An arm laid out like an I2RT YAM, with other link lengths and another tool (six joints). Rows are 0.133 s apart.
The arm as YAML. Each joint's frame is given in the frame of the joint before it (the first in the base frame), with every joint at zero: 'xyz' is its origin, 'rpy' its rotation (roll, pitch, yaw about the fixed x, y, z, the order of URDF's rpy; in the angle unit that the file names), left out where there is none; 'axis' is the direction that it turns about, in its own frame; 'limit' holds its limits. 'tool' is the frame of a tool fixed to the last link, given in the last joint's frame.
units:
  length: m
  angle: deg
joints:
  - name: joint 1
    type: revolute
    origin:
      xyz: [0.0, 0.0, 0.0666]
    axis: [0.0, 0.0, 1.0]
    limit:
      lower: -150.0
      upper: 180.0
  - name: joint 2
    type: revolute
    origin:
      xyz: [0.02, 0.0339, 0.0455]
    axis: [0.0, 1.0, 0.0]
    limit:
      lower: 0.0
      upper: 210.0
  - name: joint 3
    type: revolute
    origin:
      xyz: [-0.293, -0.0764, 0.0]
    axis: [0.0, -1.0, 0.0]
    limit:
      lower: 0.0
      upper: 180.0
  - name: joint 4
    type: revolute
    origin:
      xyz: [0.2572, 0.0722, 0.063]
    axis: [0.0, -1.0, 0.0]
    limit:
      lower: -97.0
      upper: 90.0
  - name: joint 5
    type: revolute
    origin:
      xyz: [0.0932, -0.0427, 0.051]
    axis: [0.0, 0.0, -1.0]
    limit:
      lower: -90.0
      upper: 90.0
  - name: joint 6
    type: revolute
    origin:
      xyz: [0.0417, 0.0, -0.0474]
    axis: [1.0, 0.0, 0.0]
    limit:
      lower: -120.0
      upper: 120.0
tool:
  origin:
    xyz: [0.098, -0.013, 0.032]
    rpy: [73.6, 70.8, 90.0]
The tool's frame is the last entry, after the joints.
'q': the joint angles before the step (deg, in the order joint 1, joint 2, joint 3, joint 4, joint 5, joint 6). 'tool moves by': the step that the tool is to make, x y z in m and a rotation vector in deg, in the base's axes. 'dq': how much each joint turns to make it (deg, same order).
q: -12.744 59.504 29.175 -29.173 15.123 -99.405
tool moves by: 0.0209 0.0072 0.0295 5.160 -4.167 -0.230
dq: -0.084 1.043 5.603 -2.363 -4.996 3.323
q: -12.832 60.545 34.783 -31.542 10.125 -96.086
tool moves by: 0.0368 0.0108 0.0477 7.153 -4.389 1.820
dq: 0.082 4.663 10.803 -3.772 -7.568 3.003
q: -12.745 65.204 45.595 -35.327 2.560 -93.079
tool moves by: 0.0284 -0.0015 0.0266 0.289 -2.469 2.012
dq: 0.008 4.390 6.863 -0.096 -1.852 -1.128
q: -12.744 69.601 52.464 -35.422 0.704 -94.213
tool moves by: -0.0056 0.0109 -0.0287 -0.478 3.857 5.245
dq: 0.884 1.842 -2.886 1.057 -1.492 -4.295
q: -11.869 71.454 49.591 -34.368 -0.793 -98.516
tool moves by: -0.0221 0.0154 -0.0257 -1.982 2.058 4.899
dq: 2.103 -2.901 -6.253 1.666 0.438 -3.615
